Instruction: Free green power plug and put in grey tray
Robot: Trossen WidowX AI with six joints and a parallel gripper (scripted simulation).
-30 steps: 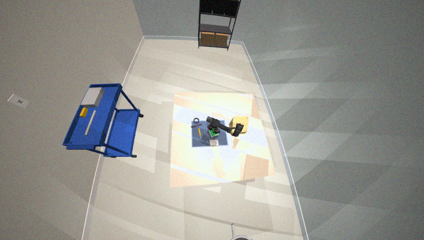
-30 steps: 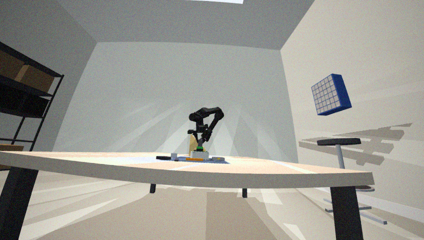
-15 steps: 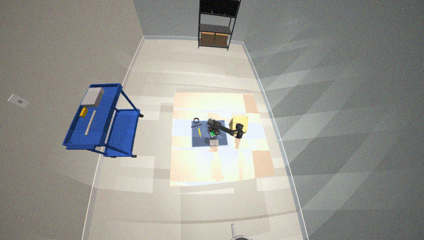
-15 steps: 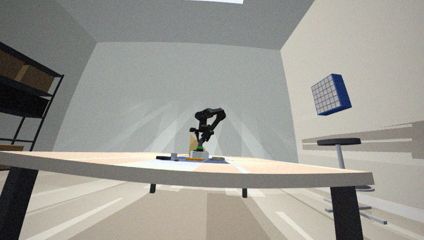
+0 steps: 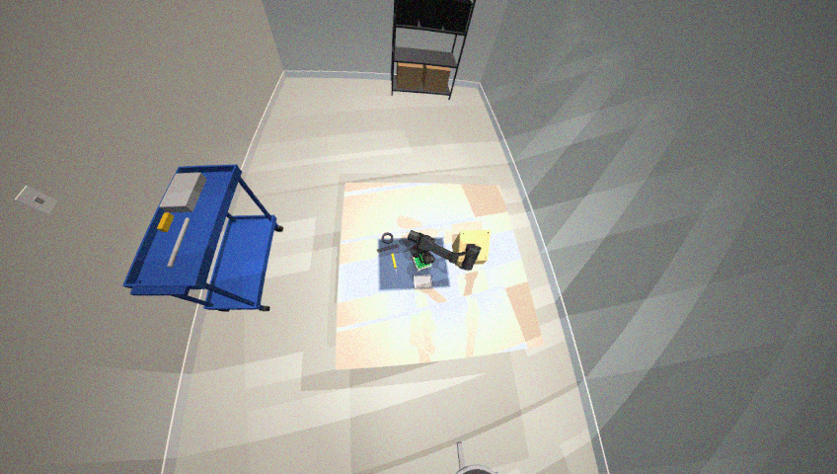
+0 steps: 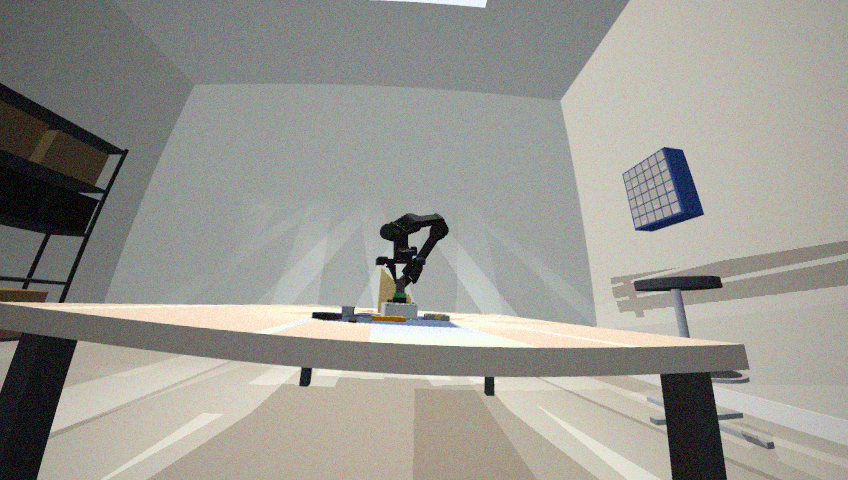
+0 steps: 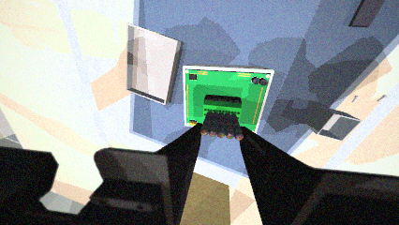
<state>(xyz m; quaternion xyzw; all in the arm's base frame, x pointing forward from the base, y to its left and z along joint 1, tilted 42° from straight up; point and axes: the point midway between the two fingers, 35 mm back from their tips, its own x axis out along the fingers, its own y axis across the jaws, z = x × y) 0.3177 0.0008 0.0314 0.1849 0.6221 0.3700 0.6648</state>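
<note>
Right now my gripper tip is 4 cm above the green power plug. Round my gripper tip: blue mat (12 cm below, 5 cm ahead); then dark bar (21 cm ahead, 12 cm below, 11 cm to the right).
</note>
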